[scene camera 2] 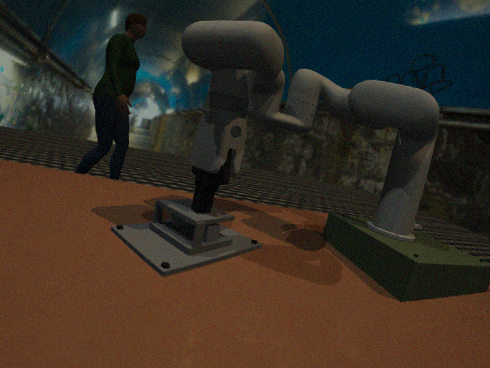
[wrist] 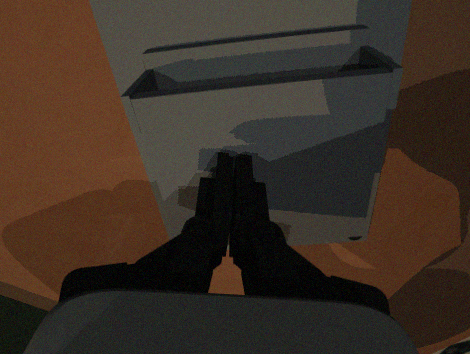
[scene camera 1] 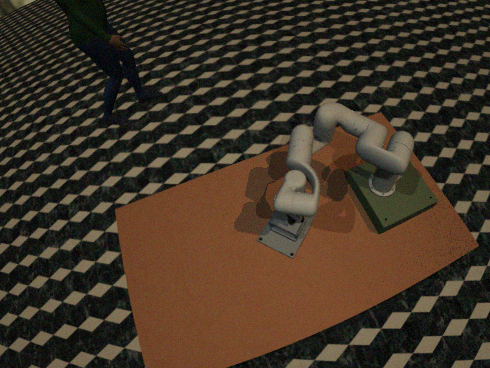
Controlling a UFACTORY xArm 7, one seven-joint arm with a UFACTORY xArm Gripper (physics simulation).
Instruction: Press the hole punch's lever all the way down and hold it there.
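Frame: origin at the arm's base, x ahead, y left, z up, level; centimetres.
Where they show: gripper, fingertip midpoint: (scene camera 2: 200, 211) (wrist: 231, 176) (scene camera 1: 292, 221); arm's base, link origin: (scene camera 2: 389, 232) (scene camera 1: 381, 184).
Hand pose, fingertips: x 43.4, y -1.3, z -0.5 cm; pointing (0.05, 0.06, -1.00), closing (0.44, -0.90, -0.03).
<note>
Each offset is from my fingertips to the top centre of the thing. Level surfaces: height alone.
The grey hole punch has a flat base plate @[dx +1.2, dy -1.2, dz -5.3 cm] (scene camera 1: 280, 245) (scene camera 2: 137, 242) (wrist: 225, 20) on the orange table. Its wide lever plate @[dx +0.8, dy -1.4, dz -0.1 cm] (scene camera 2: 181, 210) (wrist: 195, 112) looks about level above the base in scene camera 2, with a dark gap beneath it. My gripper (scene camera 1: 294, 220) (scene camera 2: 201, 210) (wrist: 231, 176) is shut and empty, pointing down. Its black fingertips appear to rest on the lever's top, toward the end nearer the robot's base. The exact contact is hard to tell in the shadow. In scene camera 1 the arm hides part of the hole punch.
The orange table @[dz -6.5 cm] (scene camera 1: 200, 280) (scene camera 2: 100, 310) bears the green mounting block (scene camera 1: 400, 207) (scene camera 2: 370, 255) under the arm's base, to the right of the hole punch. A person (scene camera 1: 95, 45) (scene camera 2: 117, 75) in a green top stands beyond the table on the patterned floor.
</note>
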